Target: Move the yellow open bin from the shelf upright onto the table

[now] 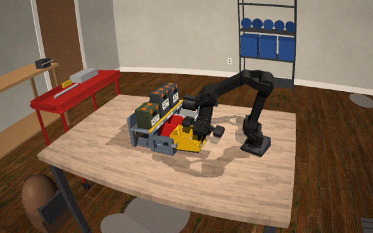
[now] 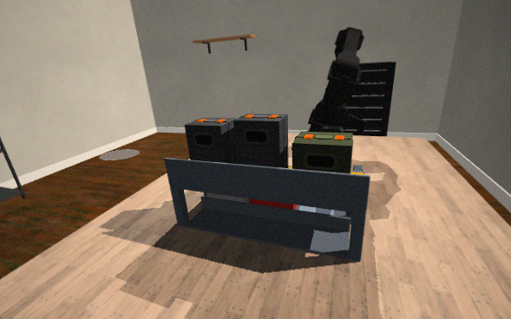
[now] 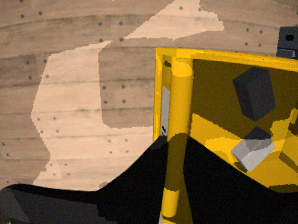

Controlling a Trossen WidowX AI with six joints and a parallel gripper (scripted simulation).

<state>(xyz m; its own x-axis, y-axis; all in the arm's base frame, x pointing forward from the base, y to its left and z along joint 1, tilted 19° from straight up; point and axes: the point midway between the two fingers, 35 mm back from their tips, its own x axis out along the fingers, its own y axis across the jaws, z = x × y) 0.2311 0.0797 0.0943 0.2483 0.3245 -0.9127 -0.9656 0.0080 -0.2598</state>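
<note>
My hand is 70 mm short of the yellow open bin, 20 mm above it and 10 mm to the right of it. From my hand the other things lie so: green case 270 mm ahead, 60 mm above, 20 mm to the left; then red bin 200 mm ahead, 100 mm to the right, 40 mm below.
</note>
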